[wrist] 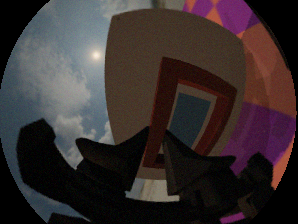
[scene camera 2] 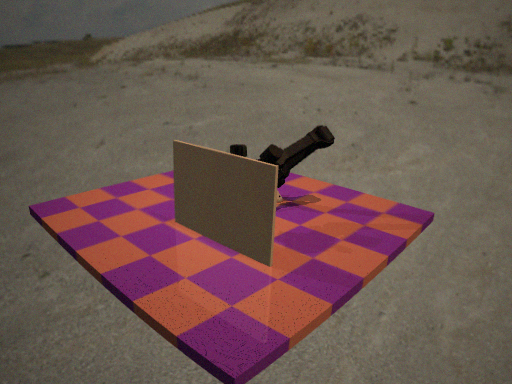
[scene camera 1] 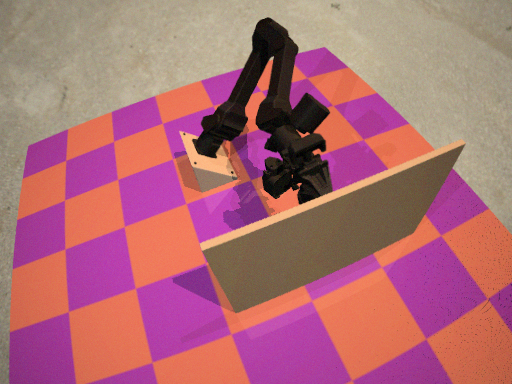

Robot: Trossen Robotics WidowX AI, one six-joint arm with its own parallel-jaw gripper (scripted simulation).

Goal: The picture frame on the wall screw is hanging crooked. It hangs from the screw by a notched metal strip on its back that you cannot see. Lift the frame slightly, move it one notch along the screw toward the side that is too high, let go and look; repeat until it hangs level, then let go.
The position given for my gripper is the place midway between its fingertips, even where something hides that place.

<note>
In view: my gripper (scene camera 1: 332, 209), a picture frame (wrist: 192, 103) and a wall panel (scene camera 1: 256, 263).
My gripper is seen too in the wrist view (wrist: 156, 130). The wall panel also shows in the wrist view (wrist: 136, 43) and in scene camera 2 (scene camera 2: 231, 199). Scene camera 2 misses the picture frame, which is hidden by the wall panel. Scene camera 1 misses the picture frame, which is hidden by the wall panel.
</note>
